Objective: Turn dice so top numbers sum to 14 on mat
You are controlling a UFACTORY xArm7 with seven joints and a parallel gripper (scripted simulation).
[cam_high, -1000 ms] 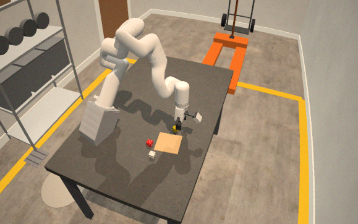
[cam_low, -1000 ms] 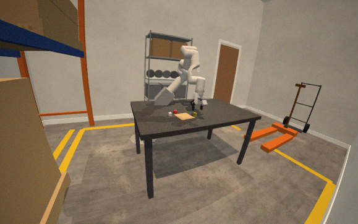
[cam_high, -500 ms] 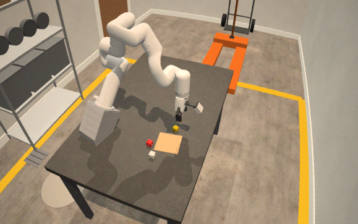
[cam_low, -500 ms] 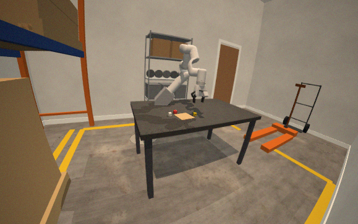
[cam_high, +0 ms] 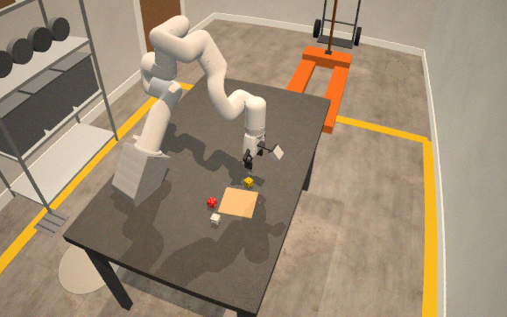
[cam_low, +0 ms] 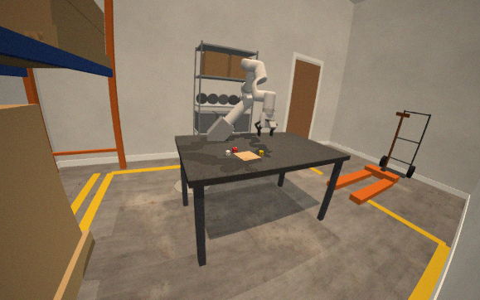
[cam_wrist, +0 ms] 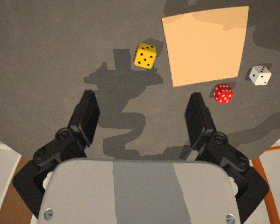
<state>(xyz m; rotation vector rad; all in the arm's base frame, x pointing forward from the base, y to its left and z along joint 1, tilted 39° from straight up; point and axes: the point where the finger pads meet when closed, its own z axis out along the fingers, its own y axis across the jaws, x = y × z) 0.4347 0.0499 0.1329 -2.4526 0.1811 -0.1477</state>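
Now: hand 140 mm above the yellow die and 20 mm past it. Also, from my hand: mat: 160 mm below, 110 mm to the right, 20 mm behind; red die: 170 mm to the right, 140 mm below, 120 mm behind; white die: 240 mm to the right, 140 mm below, 60 mm behind.
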